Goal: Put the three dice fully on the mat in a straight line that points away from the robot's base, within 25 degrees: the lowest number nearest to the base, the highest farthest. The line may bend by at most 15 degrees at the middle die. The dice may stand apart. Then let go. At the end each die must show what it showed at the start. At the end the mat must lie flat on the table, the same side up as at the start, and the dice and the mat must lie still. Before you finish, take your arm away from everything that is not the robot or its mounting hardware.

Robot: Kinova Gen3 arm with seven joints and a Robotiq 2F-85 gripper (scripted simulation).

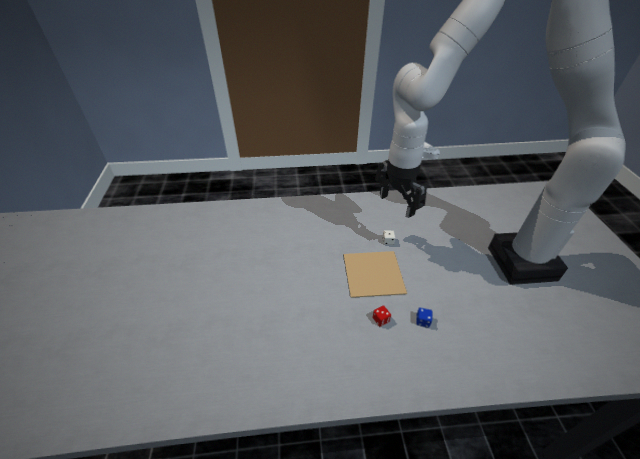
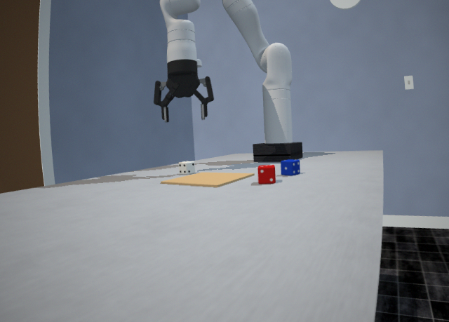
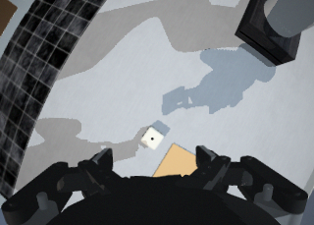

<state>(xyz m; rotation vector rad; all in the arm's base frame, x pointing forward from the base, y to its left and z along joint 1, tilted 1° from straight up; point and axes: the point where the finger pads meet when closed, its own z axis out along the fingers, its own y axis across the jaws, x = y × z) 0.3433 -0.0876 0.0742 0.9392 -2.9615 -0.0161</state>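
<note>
The white die is 120 mm below my hand. Also, from my hand: tan mat 130 mm below, 120 mm to the left, 60 mm ahead; blue die 260 mm to the left, 120 mm below, 40 mm behind; red die 250 mm to the left, 120 mm below, 60 mm ahead.
</note>
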